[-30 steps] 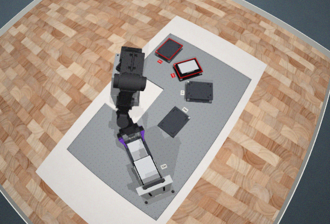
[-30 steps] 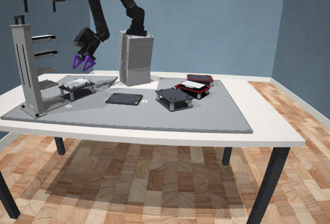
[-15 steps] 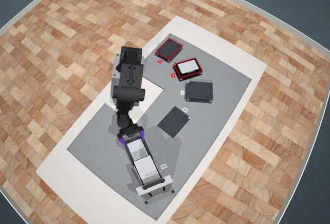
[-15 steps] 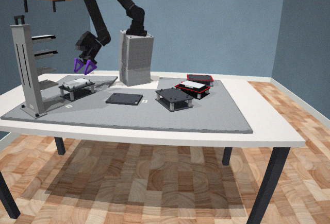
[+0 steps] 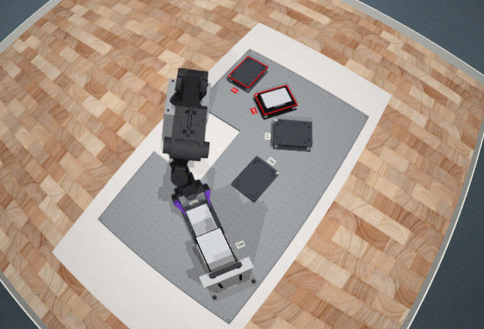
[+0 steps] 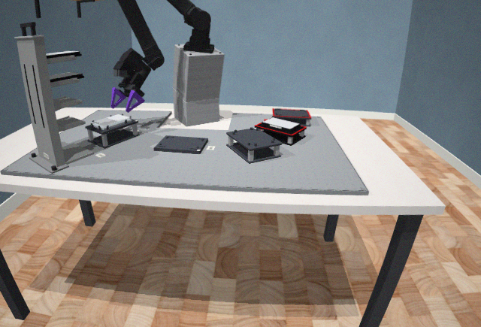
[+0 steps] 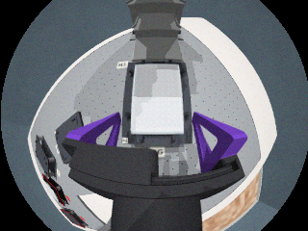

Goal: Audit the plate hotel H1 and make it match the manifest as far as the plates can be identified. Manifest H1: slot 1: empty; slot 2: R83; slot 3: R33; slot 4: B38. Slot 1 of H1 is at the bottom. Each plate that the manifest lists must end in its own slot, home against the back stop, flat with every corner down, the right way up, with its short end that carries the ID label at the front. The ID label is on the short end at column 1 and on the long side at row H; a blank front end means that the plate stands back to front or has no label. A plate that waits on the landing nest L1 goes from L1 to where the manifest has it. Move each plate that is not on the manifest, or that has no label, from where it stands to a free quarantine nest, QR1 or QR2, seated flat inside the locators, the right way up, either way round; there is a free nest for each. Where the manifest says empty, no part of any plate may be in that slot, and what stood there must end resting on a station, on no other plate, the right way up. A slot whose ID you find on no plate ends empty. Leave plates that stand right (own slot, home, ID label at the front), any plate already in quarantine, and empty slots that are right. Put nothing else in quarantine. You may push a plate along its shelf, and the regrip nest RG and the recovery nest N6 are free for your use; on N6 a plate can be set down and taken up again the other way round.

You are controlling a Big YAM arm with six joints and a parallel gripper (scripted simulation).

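My gripper is now 4 cm short of the white plate, 2 cm to the left of it and 4 cm above it. From my hand the other things lie so: plate hotel H1 (26 cm ahead, 16 cm to the right, 9 cm above); then regrip nest RG (4 cm ahead, 2 cm to the right, 5 cm below); then flat pad N6 (9 cm ahead, 26 cm to the left, 10 cm below).
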